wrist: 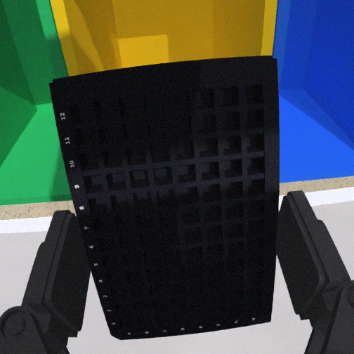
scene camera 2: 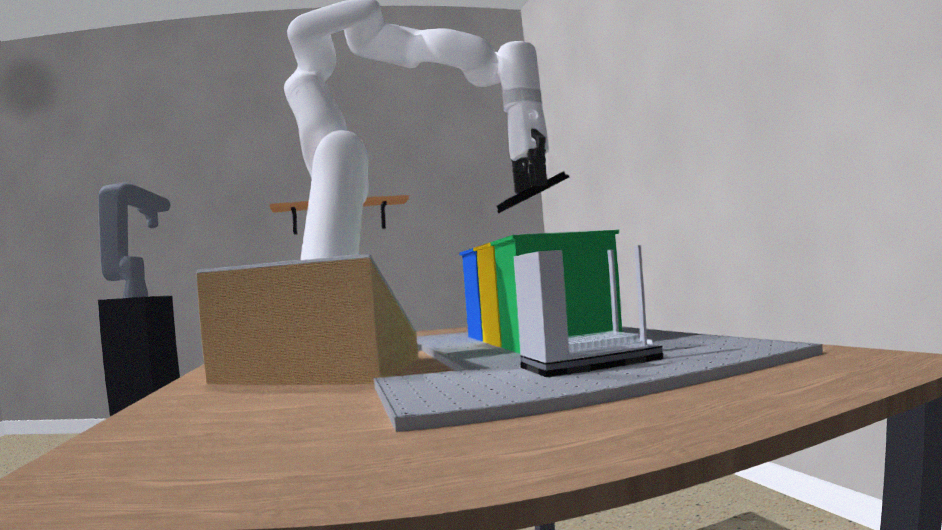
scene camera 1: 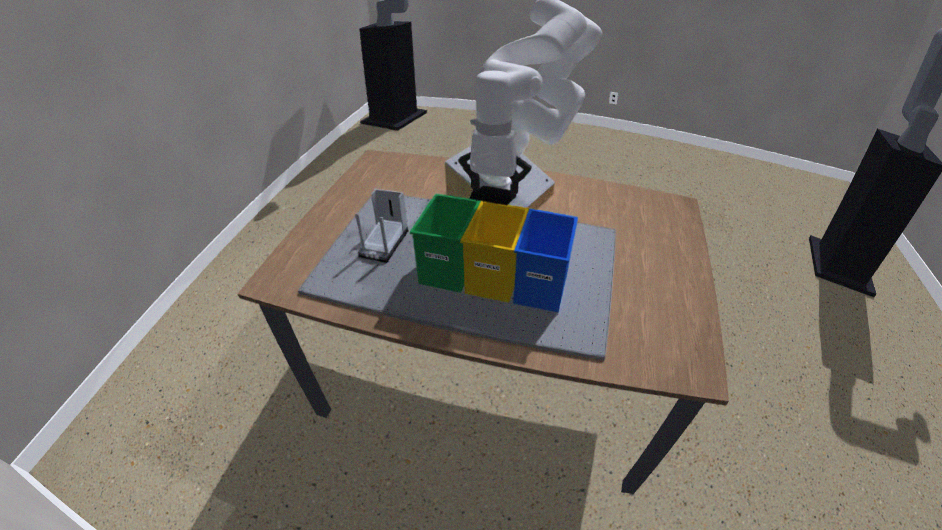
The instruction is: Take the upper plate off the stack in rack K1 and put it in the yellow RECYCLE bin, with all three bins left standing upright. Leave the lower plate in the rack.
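Where they show: gripper, fingertip midpoint: [scene camera 2: 530, 189] [scene camera 1: 494, 192]; arm's base, origin of the base link: [scene camera 2: 325, 297].
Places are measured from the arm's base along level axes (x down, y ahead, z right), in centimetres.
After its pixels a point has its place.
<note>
The black upper plate [scene camera 1: 494, 193] {x -18.0, y 37.1, z -18.6 cm} [scene camera 2: 532, 192] {x -15.8, y 35.2, z -13.4 cm} [wrist: 175, 175] is gripped by its long sides and tilted, its end toward the robot base lower. My gripper [scene camera 1: 494, 187] {x -17.0, y 35.5, z -17.9 cm} [scene camera 2: 530, 184] {x -17.0, y 35.5, z -17.9 cm} [wrist: 180, 223] is shut on it, above bin height. In the wrist view its far end overlaps the opening of the yellow bin [scene camera 1: 488, 280] {x 4.3, y 42.5, z -20.0 cm} [scene camera 2: 488, 296] {x 2.0, y 26.1, z -15.6 cm} [wrist: 150, 25]. The yellow bin stands upright between the green bin [scene camera 1: 440, 266] {x 2.8, y 45.1, z -7.6 cm} [scene camera 2: 586, 283] {x 0.9, y 40.8, z 0.3 cm} [wrist: 25, 165] and the blue bin [scene camera 1: 540, 290] {x 4.3, y 39.7, z -33.1 cm} [scene camera 2: 470, 296] {x 2.1, y 23.0, z -30.0 cm} [wrist: 310, 135], both upright. The pale lower plate [scene camera 1: 385, 235] [scene camera 2: 602, 340] lies in the rack [scene camera 1: 397, 214] {x 4.7, y 29.3, z 18.1 cm} [scene camera 2: 541, 303] {x 2.3, y 30.3, z 24.5 cm}.
The bins and rack stand on a grey perforated board [scene camera 1: 579, 332] {x 10.8, y 42.6, z -45.7 cm} [scene camera 2: 461, 402] {x 10.8, y 20.6, z 35.0 cm} on the wooden table [scene camera 1: 658, 296] {x 12.1, y 18.7, z -62.3 cm} [scene camera 2: 263, 461] {x 12.1, y 5.2, z 49.3 cm}. The robot's mounting block [scene camera 2: 289, 323] {x 3.3, y -3.0, z 11.1 cm} is behind the bins. The rack has a tall end panel and two thin upright posts, left of the green bin in scene camera 1.
</note>
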